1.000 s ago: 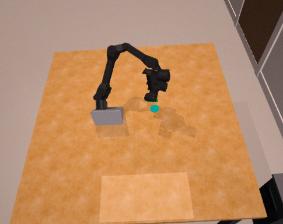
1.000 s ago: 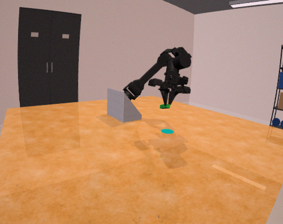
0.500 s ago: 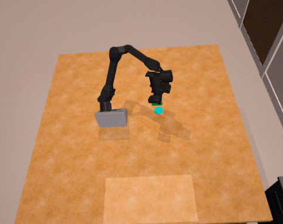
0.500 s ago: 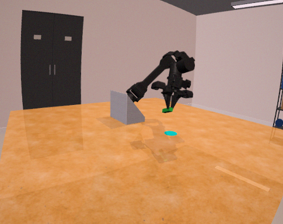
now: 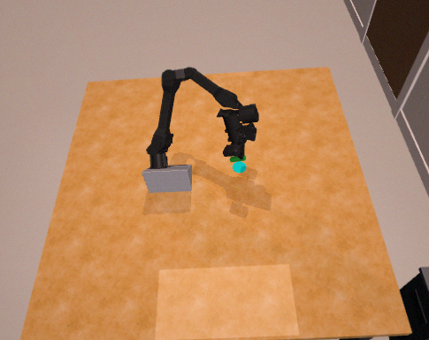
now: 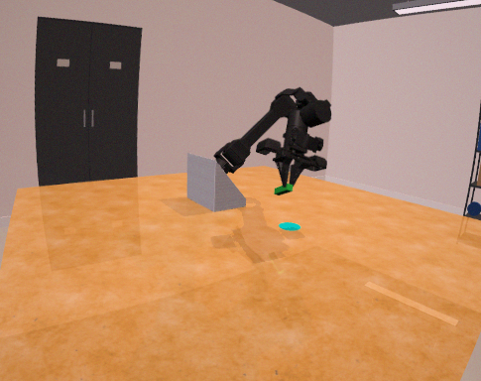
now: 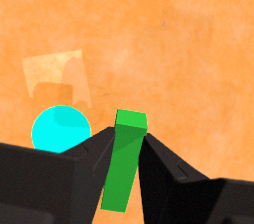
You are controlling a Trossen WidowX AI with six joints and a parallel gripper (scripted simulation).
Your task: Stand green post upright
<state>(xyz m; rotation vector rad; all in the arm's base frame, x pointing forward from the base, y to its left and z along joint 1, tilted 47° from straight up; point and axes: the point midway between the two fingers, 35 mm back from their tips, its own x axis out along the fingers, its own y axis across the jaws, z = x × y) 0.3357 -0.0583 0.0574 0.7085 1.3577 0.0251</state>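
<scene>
Right now the cyan circle is 1 cm behind my gripper tip, 4 cm to the left of it and 11 cm below it. Also, from my gripper tip: green post 2 cm behind, 1 cm below.
</scene>
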